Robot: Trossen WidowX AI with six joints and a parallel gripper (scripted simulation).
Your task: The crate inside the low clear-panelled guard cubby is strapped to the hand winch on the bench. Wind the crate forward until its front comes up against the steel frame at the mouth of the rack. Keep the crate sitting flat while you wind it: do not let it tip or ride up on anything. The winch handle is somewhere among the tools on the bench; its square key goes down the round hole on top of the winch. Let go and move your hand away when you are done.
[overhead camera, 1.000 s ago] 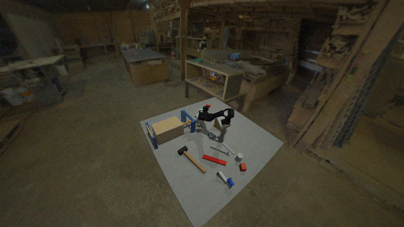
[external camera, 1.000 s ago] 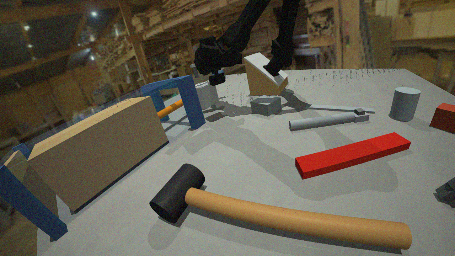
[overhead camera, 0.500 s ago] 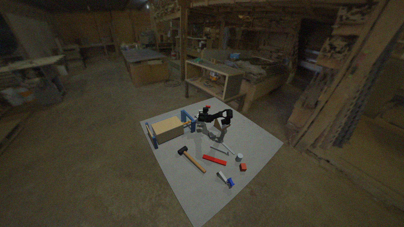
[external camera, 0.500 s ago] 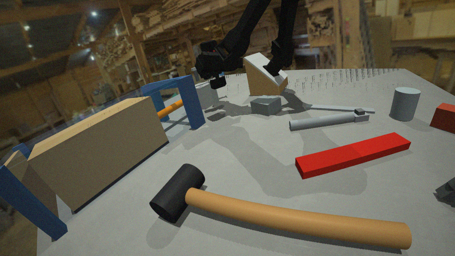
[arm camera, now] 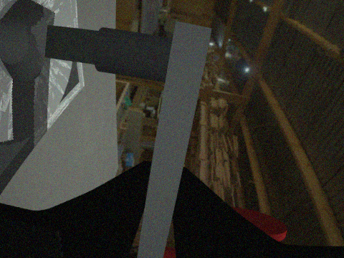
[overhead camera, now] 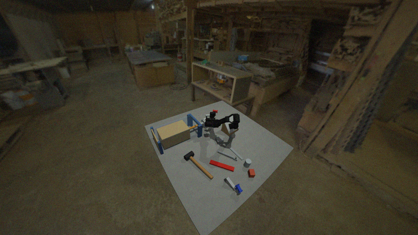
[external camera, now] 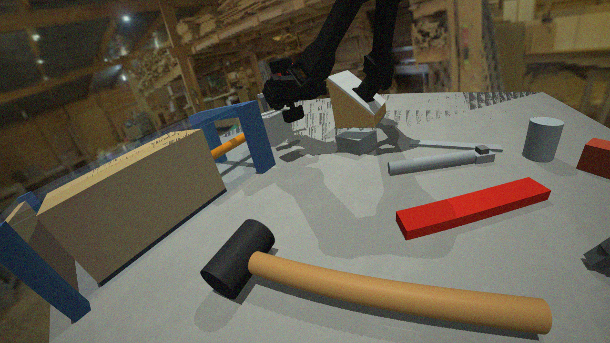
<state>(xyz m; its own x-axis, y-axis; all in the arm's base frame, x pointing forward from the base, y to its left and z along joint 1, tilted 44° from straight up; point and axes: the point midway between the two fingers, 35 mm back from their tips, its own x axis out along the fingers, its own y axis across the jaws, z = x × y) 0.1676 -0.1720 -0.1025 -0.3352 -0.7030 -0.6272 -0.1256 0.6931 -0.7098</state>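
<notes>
My gripper tip is 120 mm above the winch, 40 mm short of it and 20 mm to the left of it. The rest, counted from my gripper tip: grey block 290 mm to the left, 130 mm below, 60 mm ahead; winch handle with red knob 10 mm to the left, 10 mm behind, 10 mm above; flat grey strip 510 mm to the left, 150 mm below, 10 mm ahead.
</notes>
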